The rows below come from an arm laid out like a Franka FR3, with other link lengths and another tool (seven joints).
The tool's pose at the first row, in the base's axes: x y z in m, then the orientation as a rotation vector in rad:
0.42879, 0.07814, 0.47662, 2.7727, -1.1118, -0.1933
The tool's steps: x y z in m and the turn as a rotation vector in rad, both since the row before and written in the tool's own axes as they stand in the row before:
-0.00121, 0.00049, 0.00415, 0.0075, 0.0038, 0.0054
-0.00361, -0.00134, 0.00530, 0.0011, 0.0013, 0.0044
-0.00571, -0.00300, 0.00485, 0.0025, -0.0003, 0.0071
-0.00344, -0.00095, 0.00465, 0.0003, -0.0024, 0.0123
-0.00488, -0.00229, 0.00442, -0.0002, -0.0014, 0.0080
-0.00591, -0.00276, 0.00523, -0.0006, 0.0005, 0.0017
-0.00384, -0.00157, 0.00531, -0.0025, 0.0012, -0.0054
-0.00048, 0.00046, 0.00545, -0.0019, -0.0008, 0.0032
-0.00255, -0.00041, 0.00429, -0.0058, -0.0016, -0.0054
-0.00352, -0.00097, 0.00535, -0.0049, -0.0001, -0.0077
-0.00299, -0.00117, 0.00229, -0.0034, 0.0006, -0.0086
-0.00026, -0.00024, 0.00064, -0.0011, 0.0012, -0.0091
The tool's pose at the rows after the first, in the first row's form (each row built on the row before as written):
0.42687, 0.07826, 0.47272, 2.7751, -1.1213, -0.1835
0.42432, 0.08127, 0.46749, 2.7731, -1.1275, -0.1806
0.42151, 0.08698, 0.46252, 2.7710, -1.1383, -0.1790
0.41898, 0.08968, 0.45798, 2.7641, -1.1558, -0.1809
0.41645, 0.09439, 0.45351, 2.7592, -1.1669, -0.1821
0.41344, 0.10012, 0.44822, 2.7575, -1.1688, -0.1815
0.41101, 0.10353, 0.44294, 2.7585, -1.1602, -0.1817
0.40945, 0.10309, 0.43769, 2.7550, -1.1640, -0.1835
0.40725, 0.10484, 0.43355, 2.7538, -1.1547, -0.1894
0.40455, 0.10756, 0.42833, 2.7544, -1.1423, -0.1930
0.40286, 0.11029, 0.42604, 2.7567, -1.1291, -0.1949
0.40273, 0.11058, 0.42538, 2.7611, -1.1160, -0.1949

